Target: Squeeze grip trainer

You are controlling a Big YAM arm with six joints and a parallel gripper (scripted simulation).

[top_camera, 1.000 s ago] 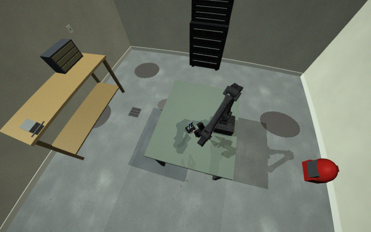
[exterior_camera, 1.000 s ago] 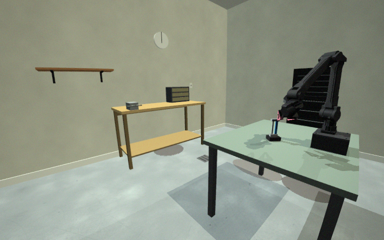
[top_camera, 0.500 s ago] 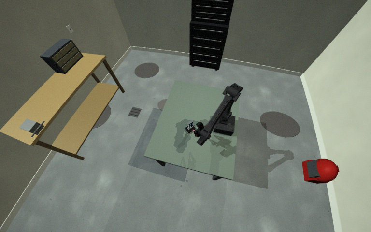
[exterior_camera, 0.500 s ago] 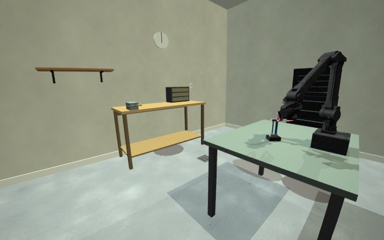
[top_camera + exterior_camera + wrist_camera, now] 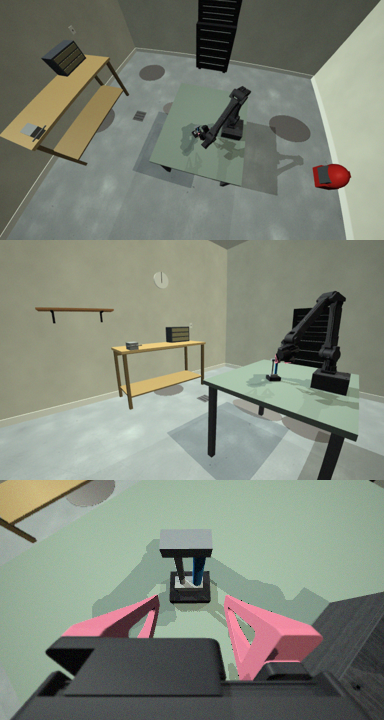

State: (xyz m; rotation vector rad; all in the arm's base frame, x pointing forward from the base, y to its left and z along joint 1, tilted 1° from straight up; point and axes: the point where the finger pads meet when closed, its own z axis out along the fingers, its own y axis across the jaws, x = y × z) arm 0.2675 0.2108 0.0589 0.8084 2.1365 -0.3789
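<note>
The thin bar lies 7 cm ahead of my hand, 3 cm to the right of it and 6 cm below it. Also, from my hand: grip trainer: 6 cm ahead, 4 cm to the right, 7 cm below.
</note>
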